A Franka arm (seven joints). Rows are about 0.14 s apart.
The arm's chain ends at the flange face. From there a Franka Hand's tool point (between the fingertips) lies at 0.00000 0.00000 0.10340 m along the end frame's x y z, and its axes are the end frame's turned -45 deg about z.
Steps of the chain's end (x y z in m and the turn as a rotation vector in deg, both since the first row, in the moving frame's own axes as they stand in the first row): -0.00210 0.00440 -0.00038 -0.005 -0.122 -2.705; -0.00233 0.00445 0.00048 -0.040 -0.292 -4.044; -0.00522 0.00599 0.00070 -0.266 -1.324 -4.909; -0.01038 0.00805 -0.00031 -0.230 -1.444 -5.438; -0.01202 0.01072 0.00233 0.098 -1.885 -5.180
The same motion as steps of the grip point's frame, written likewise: -0.00476 0.00148 -0.00038 0.083 -0.090 -2.705; -0.00523 0.00119 0.00048 0.178 -0.235 -4.044; -0.01001 -0.00072 0.00067 0.748 -1.124 -4.909; -0.01524 -0.00309 -0.00034 0.858 -1.184 -5.438; -0.01847 -0.00334 0.00227 1.402 -1.264 -5.180
